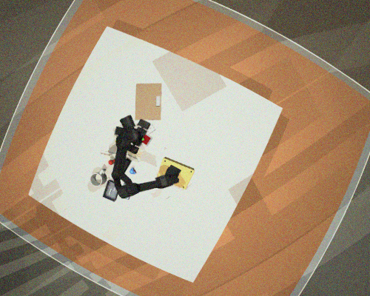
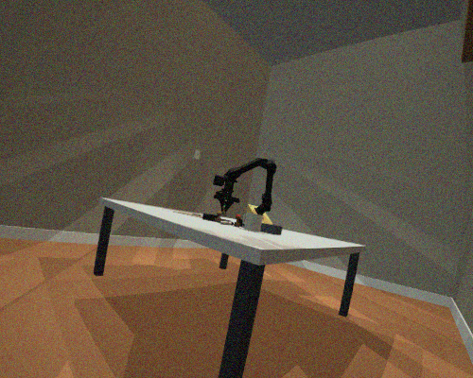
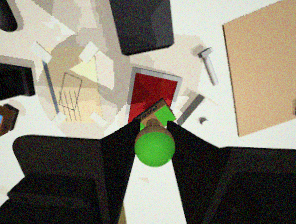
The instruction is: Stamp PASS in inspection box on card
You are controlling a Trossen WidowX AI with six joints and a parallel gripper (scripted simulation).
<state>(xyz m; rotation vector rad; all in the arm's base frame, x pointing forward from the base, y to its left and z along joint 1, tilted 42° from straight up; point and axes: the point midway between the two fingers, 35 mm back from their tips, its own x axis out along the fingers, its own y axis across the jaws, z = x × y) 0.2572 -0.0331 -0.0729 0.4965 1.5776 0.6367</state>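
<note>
The red ink pad lies 60 mm below my gripper tip. The rest, counted from my gripper tip: yellow-knobbed stamp: 120 mm ahead, 90 mm to the left, 40 mm below; then lined paper slip: 10 mm ahead, 110 mm to the left, 70 mm below; then dark grey block: 120 mm ahead, 30 mm to the left, 50 mm below.
</note>
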